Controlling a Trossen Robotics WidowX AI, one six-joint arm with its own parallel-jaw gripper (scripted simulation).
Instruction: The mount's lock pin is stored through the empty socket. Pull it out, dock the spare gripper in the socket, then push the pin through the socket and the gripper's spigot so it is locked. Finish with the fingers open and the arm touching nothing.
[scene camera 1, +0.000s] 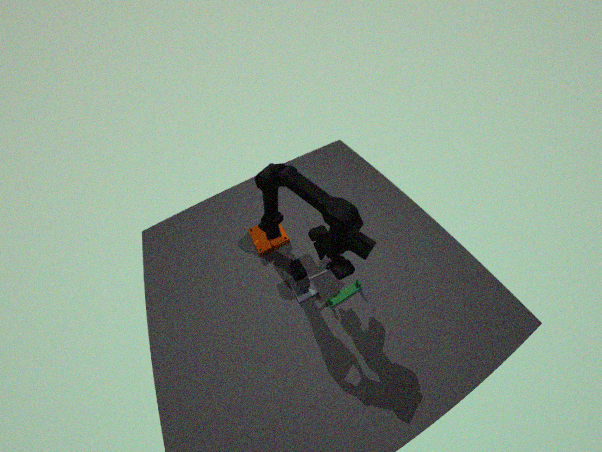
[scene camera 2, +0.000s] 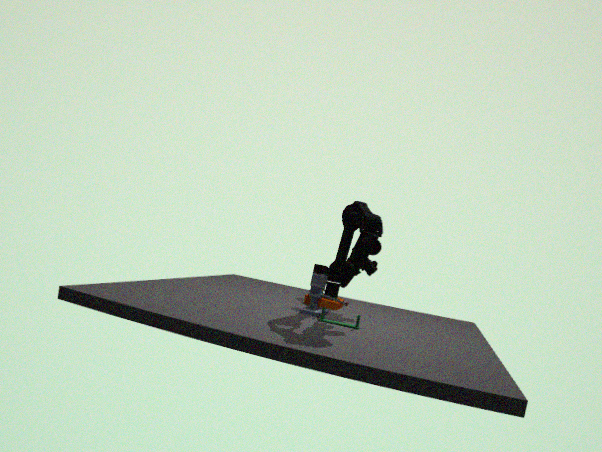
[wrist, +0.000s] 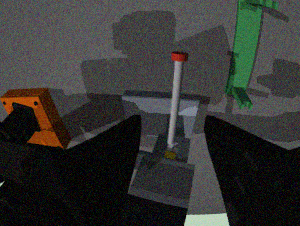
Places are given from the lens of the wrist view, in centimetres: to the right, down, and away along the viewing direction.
gripper (wrist: 173, 122): 2, 0, 10
lock pin (wrist: 179, 57): 3, -4, 12
